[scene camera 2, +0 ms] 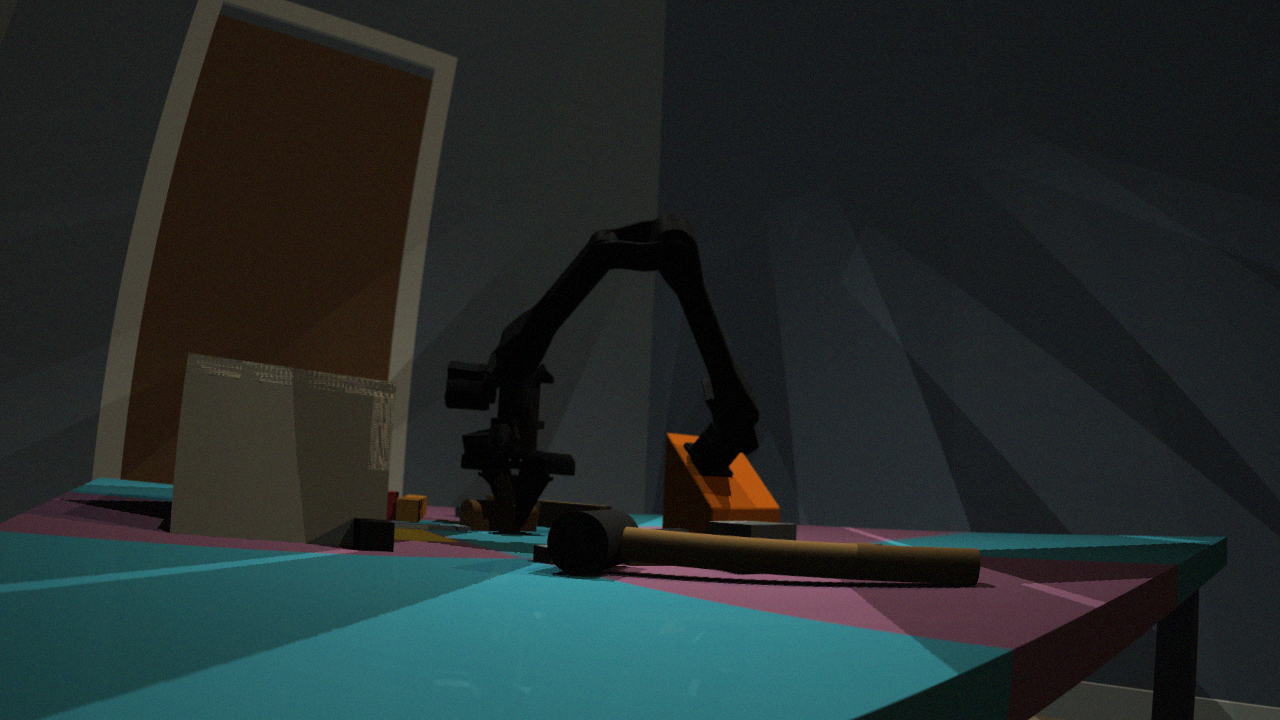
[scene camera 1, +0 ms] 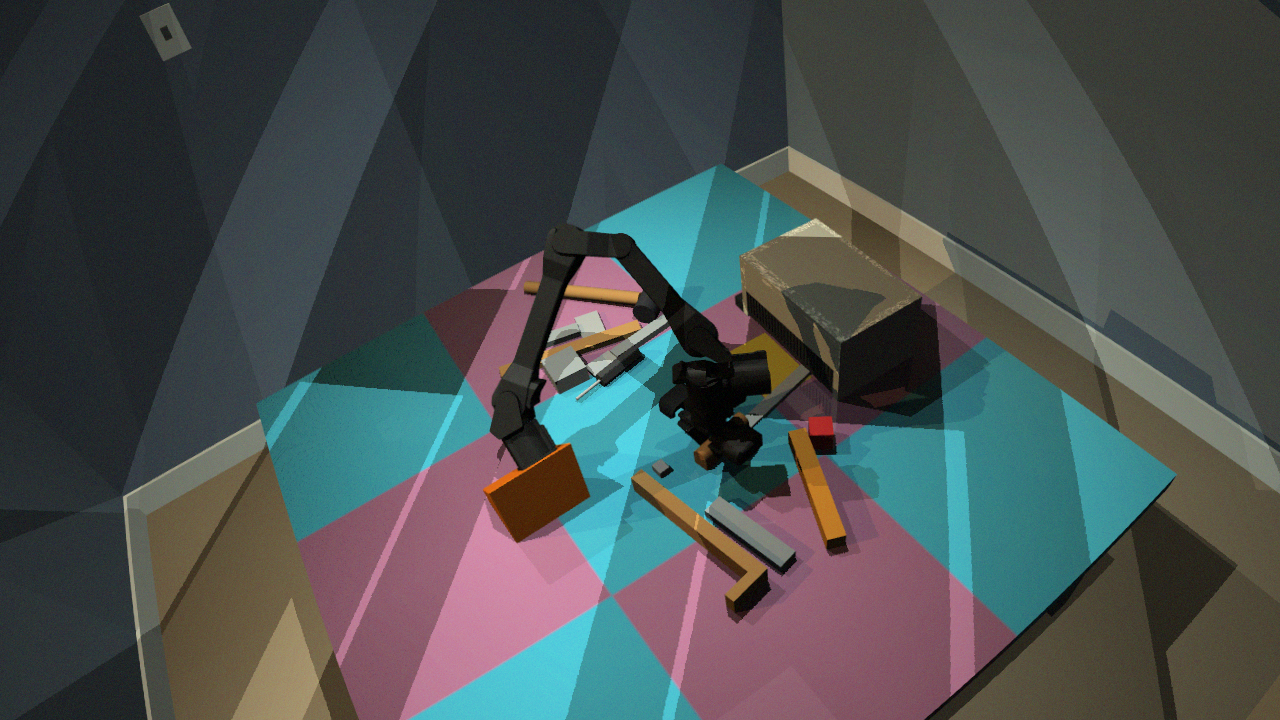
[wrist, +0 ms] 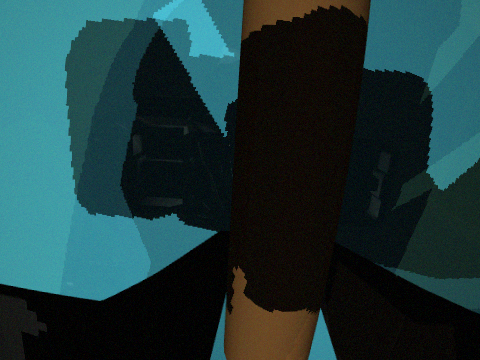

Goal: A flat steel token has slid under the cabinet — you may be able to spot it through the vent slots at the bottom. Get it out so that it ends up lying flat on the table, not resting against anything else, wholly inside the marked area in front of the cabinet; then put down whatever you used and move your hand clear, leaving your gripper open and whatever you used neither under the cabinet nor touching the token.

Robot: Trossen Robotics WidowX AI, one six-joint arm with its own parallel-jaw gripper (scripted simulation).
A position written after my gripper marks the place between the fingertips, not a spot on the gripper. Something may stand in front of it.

Observation:
In view: my gripper [scene camera 2: 512, 524], an orange bar [scene camera 1: 832, 531], a grey bar [scene camera 1: 768, 547], a mallet [scene camera 2: 579, 543], a l-shaped wooden piece [scene camera 1: 754, 575], a grey block [scene camera 2: 752, 529] and a long wooden stick [scene camera 1: 622, 332].
The orange bar shows as well in scene camera 2 [scene camera 2: 410, 508]. The mallet is seen too in scene camera 1 [scene camera 1: 645, 310]. The l-shaped wooden piece shows as well in scene camera 2 [scene camera 2: 548, 512]. The wrist view does not show the orange bar: it is out of frame. The wrist view does not show the grey bar: it is out of frame.

